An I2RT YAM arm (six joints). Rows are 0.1 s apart.
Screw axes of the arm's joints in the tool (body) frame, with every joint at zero. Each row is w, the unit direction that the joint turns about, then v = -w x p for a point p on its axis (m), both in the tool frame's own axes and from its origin. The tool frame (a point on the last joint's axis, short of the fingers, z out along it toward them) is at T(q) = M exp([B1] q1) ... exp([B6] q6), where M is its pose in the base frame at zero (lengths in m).
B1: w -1 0 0 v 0 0.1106 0
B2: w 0 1 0 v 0.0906 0 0.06
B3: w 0 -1 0 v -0.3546 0 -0.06
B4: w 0 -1 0 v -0.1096 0 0
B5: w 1 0 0 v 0 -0.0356 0
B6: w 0 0 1 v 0 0 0
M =
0 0 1 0.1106
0 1 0 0
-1 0 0 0.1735
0 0 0 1
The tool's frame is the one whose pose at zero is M.
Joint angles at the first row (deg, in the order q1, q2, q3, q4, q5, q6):
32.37 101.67 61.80 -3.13 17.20 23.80
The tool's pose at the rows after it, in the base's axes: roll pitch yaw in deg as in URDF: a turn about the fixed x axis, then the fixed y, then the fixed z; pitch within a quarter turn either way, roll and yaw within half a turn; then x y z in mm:
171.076 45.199 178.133 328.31 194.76 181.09
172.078 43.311 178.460 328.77 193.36 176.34
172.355 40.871 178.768 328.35 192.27 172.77
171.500 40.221 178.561 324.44 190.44 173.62
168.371 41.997 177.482 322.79 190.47 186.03
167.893 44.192 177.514 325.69 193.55 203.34
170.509 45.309 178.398 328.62 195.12 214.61
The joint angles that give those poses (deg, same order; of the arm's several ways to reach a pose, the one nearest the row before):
32.08 103.19 63.25 -6.24 15.23 24.07
31.85 103.90 63.63 -7.99 15.00 24.49
31.64 104.41 64.14 -10.27 13.90 25.01
31.63 103.49 63.28 -10.59 12.98 25.31
31.64 101.50 63.08 -9.57 11.60 25.21
31.86 100.48 65.39 -10.74 12.20 24.45
32.04 100.37 67.91 -13.32 14.55 23.74

